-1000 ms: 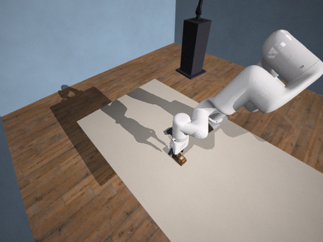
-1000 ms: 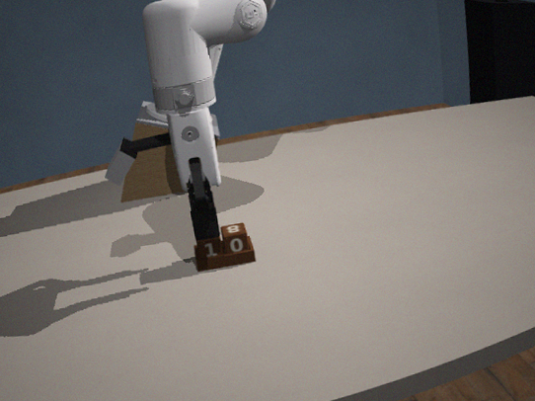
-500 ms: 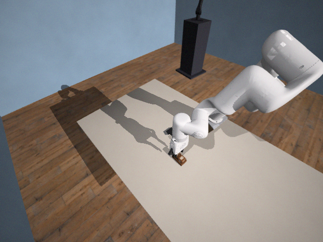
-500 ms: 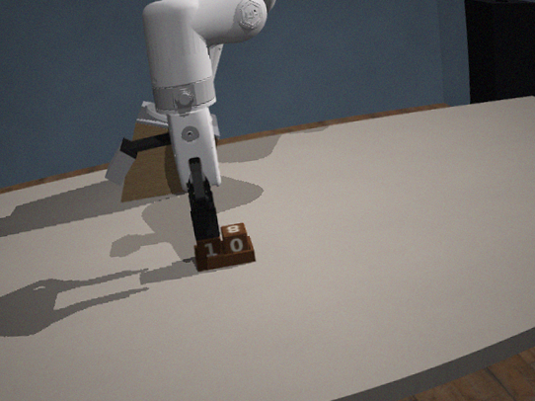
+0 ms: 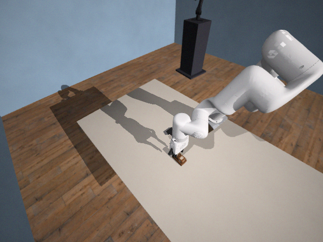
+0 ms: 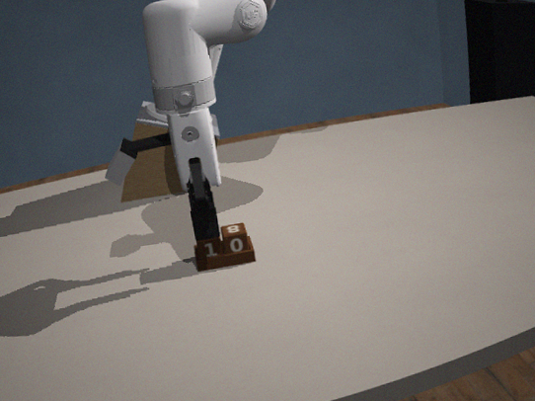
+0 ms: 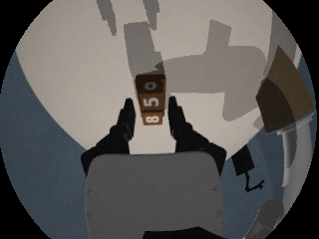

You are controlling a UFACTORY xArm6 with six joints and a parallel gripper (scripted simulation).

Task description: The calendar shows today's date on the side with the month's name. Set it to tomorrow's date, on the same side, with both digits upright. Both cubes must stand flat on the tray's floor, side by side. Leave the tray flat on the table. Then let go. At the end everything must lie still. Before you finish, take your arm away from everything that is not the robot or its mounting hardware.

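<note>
Now: the brown digit cube 40 mm below my hand. Also, from my hand: brown cube: 30 mm to the left, 40 mm below; brown calendar tray: 20 mm to the left, 60 mm below.
</note>
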